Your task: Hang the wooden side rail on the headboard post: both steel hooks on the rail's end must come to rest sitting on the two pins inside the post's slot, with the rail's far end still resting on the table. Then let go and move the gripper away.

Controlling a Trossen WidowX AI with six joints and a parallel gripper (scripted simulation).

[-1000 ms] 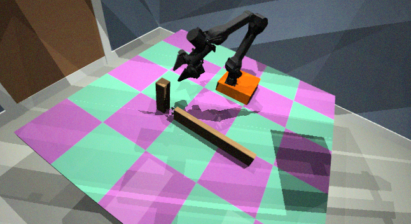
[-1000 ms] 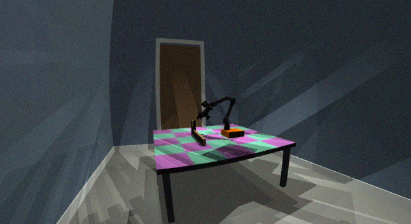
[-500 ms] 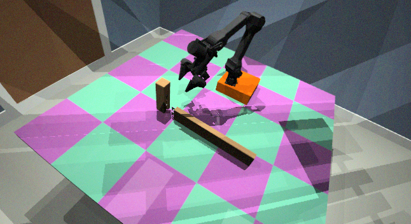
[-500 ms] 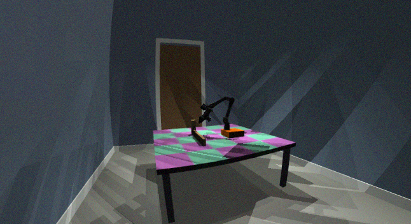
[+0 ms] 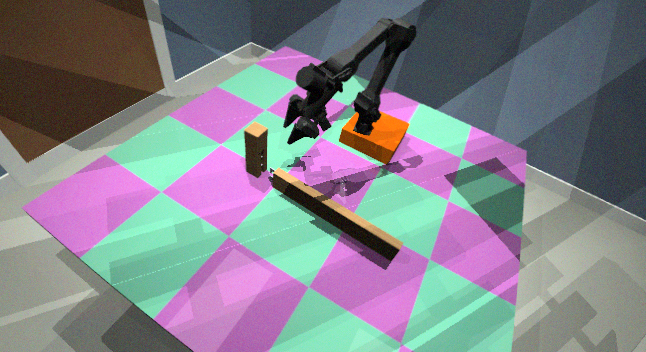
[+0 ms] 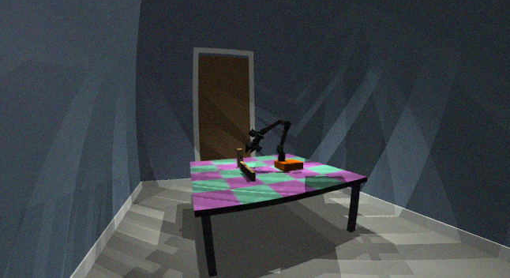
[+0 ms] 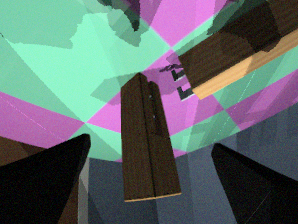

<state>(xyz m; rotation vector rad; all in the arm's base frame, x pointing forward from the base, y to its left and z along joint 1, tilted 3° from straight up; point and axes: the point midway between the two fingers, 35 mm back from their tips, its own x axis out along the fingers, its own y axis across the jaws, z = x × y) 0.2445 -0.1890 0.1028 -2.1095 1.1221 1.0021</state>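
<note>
Now: gripper tip 50 mm short of the wooden headboard post, 70 mm to the left of it and 60 mm above it.
</note>
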